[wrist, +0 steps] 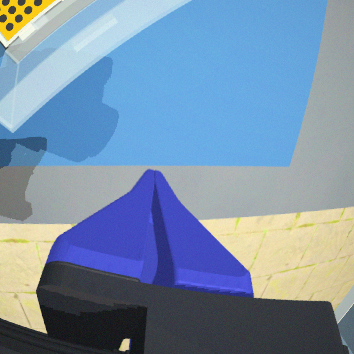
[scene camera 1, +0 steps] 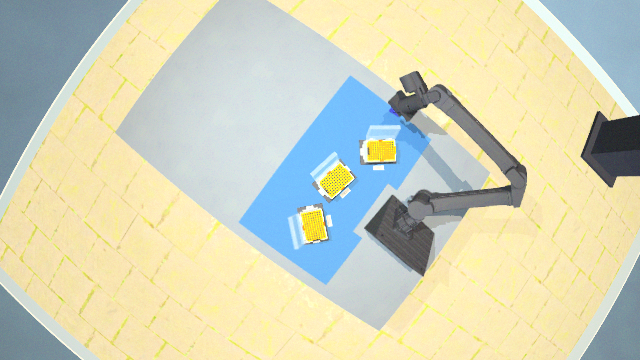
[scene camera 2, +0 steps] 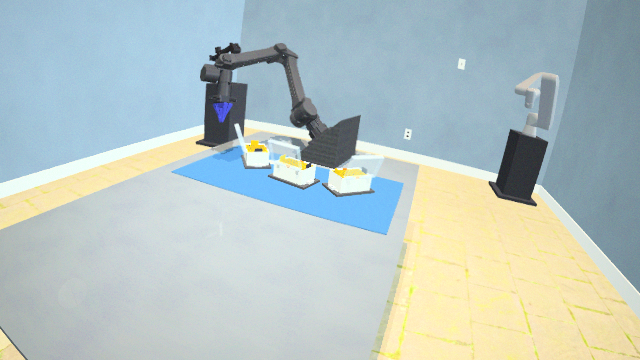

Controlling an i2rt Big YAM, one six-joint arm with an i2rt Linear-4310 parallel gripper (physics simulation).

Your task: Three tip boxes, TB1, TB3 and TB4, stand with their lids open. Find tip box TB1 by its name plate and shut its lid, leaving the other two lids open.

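Places are measured from the arm's base along level axes (x left, y back, z up), in centimetres.
Where they show: gripper, fingertip midpoint: (wrist: 150,180) (scene camera 1: 390,110) (scene camera 2: 221,122); arm's base at its link origin: (scene camera 1: 401,224) (scene camera 2: 322,137).
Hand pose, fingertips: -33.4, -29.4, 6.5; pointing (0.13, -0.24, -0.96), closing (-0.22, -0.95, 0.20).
Things, the pixels of their centre, and the offset from my fingertips, as dx, dy, dz. Level surfaces: height alone.
- middle box at the middle of its body: (scene camera 2: 296,169) (scene camera 1: 337,182) +33.2, -0.8, -12.5
- far box at the middle of its body: (scene camera 2: 347,178) (scene camera 1: 316,224) +51.5, +1.3, -12.5
- nearest box's lid at the middle of its body: (wrist: 86,15) (scene camera 1: 383,132) (scene camera 2: 240,136) +7.4, +3.0, -5.4
- blue mat at its surface level: dz -15.8
- grey surface at its surface level: dz -16.1
Three white tip boxes with yellow racks and clear lids stand open: the box nearest my gripper (scene camera 1: 381,155) (scene camera 2: 256,159) (wrist: 150,180), the middle box (scene camera 1: 336,180) (scene camera 2: 294,173) and the far box (scene camera 1: 314,225) (scene camera 2: 350,186). The nearest box's lid (scene camera 1: 383,132) (scene camera 2: 239,136) (wrist: 60,75) stands tilted up on the side towards my gripper. White plates (scene camera 1: 378,168) (scene camera 1: 345,192) (scene camera 1: 329,220) lie beside the boxes; their lettering is unreadable, so I cannot tell which is TB1. My gripper (scene camera 1: 393,111) (scene camera 2: 221,121) (wrist: 150,180) is shut and empty, in the air beyond that lid.
The boxes stand on a blue mat (scene camera 1: 300,165) (scene camera 2: 360,215) (wrist: 225,90) on a grey surface (scene camera 1: 225,90) (scene camera 2: 200,280). My arm's dark base (scene camera 1: 400,240) (scene camera 2: 335,142) stands beside the mat. Black pedestals (scene camera 2: 522,165) (scene camera 2: 212,132) stand near the walls, one bearing a white arm (scene camera 2: 549,100).
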